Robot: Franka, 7 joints.
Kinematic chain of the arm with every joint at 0, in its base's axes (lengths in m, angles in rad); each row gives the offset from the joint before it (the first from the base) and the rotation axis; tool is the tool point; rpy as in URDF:
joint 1: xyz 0 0 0.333 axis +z
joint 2: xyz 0 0 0 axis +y
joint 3: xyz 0 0 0.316 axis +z
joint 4: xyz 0.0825 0 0 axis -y
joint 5: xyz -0.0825 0 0.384 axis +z
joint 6: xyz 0 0 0 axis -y
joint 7: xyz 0.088 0 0 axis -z
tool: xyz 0 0 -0.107 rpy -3.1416 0 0
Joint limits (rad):
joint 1: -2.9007..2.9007
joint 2: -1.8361..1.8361
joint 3: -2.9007..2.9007
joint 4: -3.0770..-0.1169
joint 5: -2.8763..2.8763
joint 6: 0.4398..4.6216
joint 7: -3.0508..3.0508
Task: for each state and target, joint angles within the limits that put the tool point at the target. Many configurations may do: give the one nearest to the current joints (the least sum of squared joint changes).
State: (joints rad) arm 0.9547 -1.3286 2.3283 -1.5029 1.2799 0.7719 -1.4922
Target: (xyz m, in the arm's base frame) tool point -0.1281 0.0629 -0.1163
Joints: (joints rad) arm 0.7970 -1.8361 2.5457 -2.0559 1.1222 0.8219 -1.4922
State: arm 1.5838 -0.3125 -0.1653 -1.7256 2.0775 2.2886 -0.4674
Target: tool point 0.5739 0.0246 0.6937
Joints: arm 1.0044 -0.1855 -0.8856 -1.7729 2.0805 2.4238 -0.4674
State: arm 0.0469 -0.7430 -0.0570 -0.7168 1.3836 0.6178 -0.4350
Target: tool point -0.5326 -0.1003 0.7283
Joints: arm 0.3876 -1.2241 -0.0874 -0.4974 1.4309 0.4529 -0.4350
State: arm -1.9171 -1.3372 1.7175 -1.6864 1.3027 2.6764 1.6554
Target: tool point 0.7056 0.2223 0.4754
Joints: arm -1.9226 -1.2636 1.6266 -1.4419 1.2841 2.6948 1.6554
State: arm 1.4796 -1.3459 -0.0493 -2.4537 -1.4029 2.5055 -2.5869
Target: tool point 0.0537 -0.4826 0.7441
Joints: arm 0.8599 -1.8361 -0.6108 -1.9230 -1.4118 2.3504 -2.5869
